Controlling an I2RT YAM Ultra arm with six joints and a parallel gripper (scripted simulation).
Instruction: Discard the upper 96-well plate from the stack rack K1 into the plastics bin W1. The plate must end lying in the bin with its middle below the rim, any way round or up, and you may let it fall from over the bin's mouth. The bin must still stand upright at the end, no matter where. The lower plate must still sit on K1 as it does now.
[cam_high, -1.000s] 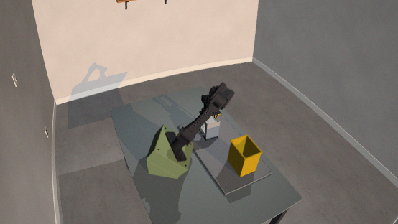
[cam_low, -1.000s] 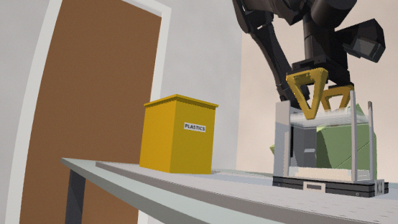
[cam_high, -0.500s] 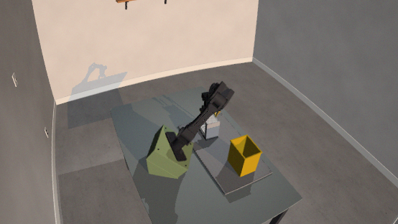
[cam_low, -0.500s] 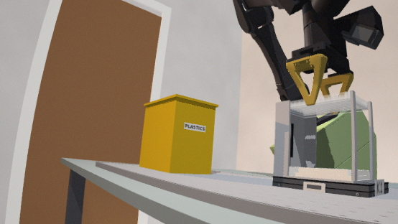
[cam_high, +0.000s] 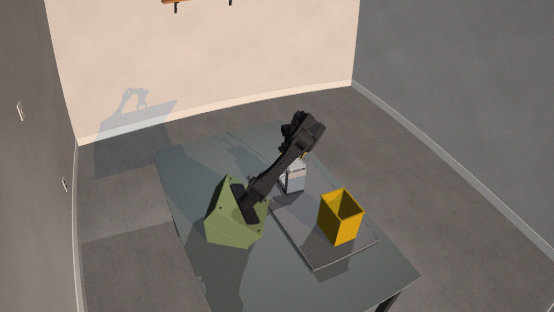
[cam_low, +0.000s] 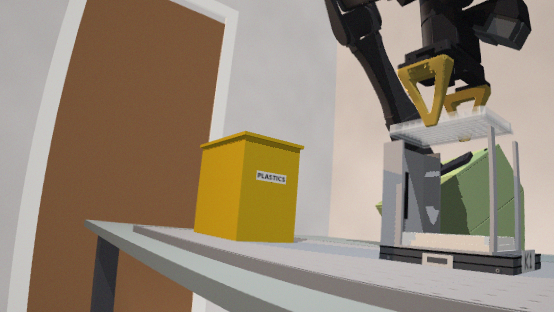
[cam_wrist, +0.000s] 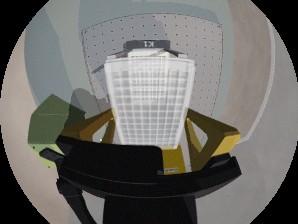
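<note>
Right now the yellow plastics bin W1 is 38 cm to the right of my hand, 8 cm below it and 3 cm behind it.
</note>
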